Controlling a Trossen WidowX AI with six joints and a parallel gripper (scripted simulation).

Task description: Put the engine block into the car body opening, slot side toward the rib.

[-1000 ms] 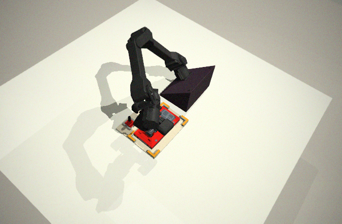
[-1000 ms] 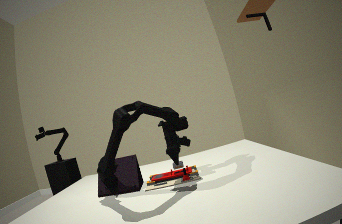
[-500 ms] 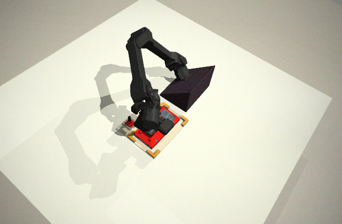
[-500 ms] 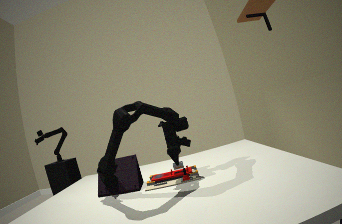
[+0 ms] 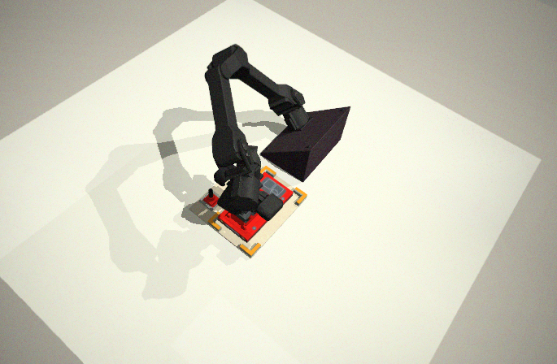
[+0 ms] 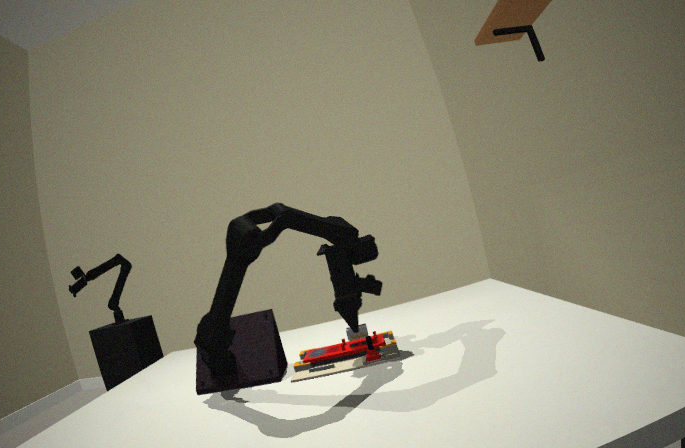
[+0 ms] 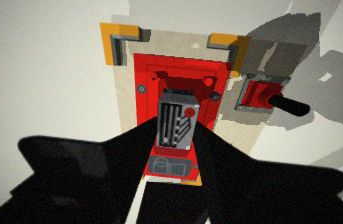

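My gripper tip is now 1 cm above the grey engine block.
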